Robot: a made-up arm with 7 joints.
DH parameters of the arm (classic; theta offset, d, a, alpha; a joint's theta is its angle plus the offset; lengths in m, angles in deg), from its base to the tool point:
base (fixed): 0 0 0 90
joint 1: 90 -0.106 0 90
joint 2: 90 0 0 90
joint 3: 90 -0.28 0 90
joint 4: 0 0 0 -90
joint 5: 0 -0.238 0 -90
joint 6: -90 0 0 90
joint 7: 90 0 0 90
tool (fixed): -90 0 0 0
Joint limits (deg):
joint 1: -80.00..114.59
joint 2: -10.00..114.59
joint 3: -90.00..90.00
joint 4: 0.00..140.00
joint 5: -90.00..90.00
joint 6: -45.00..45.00
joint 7: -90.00..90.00
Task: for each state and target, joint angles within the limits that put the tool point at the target. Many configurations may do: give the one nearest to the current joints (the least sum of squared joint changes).
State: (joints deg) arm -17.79 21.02 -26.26 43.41 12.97 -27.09 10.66
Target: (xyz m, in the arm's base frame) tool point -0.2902 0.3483 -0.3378
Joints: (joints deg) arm -51.66 34.10 -27.60 23.75 12.97 -27.09 10.66
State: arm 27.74 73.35 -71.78 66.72 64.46 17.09 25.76
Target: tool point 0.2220 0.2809 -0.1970
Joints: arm 31.67 72.89 -68.78 97.05 64.46 17.09 25.76
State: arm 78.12 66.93 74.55 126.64 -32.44 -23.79 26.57
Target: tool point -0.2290 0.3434 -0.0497
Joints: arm 102.25 90.04 90.00 100.28 -32.44 -23.79 26.57
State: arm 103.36 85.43 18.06 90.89 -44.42 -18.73 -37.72
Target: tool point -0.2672 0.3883 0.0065
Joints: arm 114.59 96.79 60.29 83.07 -44.42 -18.73 -37.72
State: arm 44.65 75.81 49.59 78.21 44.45 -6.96 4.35
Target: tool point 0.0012 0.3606 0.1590
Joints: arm 47.83 69.00 58.03 109.71 44.45 -6.96 4.35
